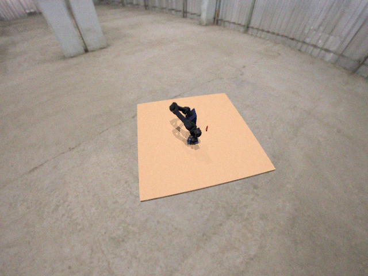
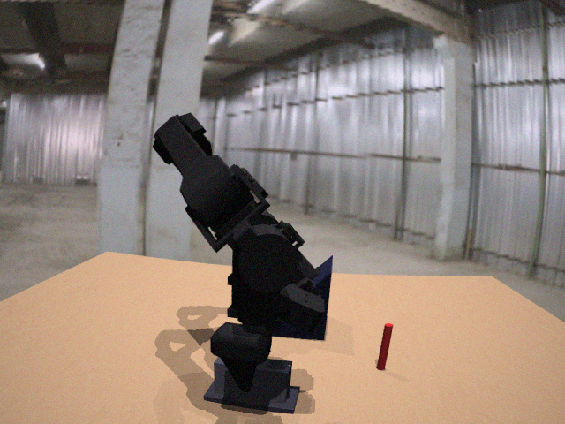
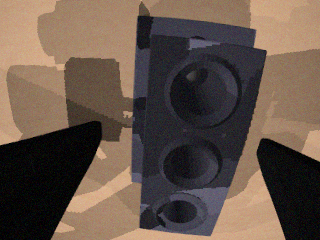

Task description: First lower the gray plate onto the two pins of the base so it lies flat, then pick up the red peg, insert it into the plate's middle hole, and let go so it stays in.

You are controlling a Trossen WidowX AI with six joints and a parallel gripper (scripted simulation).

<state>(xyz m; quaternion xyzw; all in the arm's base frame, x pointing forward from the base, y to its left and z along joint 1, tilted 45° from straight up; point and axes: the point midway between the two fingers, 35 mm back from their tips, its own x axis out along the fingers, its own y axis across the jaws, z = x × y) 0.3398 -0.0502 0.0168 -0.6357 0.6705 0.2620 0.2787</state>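
Now: the gray plate 1 cm above my gripper tip. From my gripper tip the other things lie so: red peg (19 cm to the left, 12 cm behind, 1 cm above); then base (3 cm below).
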